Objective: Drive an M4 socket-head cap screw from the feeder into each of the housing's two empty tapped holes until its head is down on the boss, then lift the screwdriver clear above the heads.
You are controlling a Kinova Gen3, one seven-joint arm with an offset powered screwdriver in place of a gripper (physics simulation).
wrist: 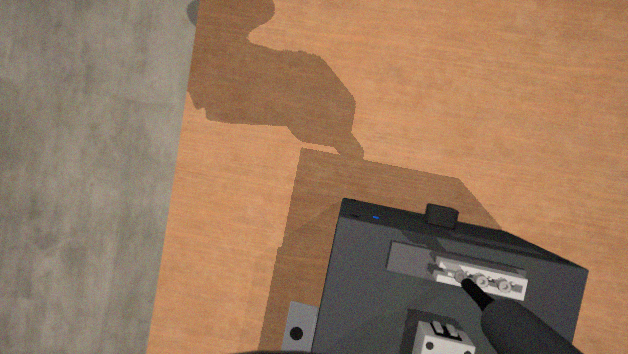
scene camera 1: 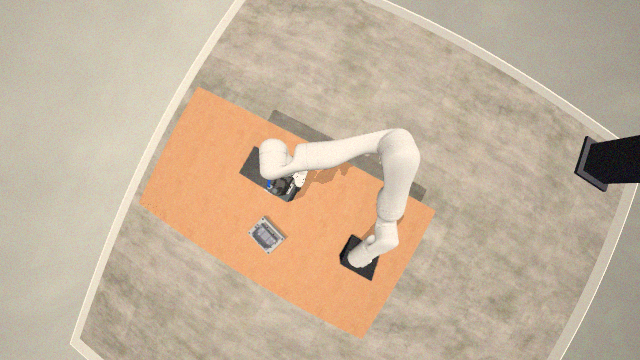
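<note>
The dark feeder (scene camera 1: pixel 250 167) (wrist: pixel 370 280) stands under the arm's wrist in the scene view. In the wrist view several screws (wrist: pixel 504 286) stand in its white rail. My screwdriver's black tip (wrist: pixel 465 283) is at the near edge of the rail, by the leftmost screw (wrist: pixel 459 275). I cannot tell whether it touches that screw or has a screw on it. The tip is hidden in the scene view. The grey housing (scene camera 1: pixel 266 235) lies on the table apart from the feeder. Its tapped holes are too small to judge there, and it does not show in the wrist view.
The arm's black base plate (scene camera 1: pixel 367 274) is on the right part of the orange table (scene camera 1: pixel 200 145). A white block (wrist: pixel 442 345) is on the feeder beside the screwdriver. A grey bracket (wrist: pixel 302 318) is at the feeder's left side. A black post (scene camera 1: pixel 617 160) is off the table.
</note>
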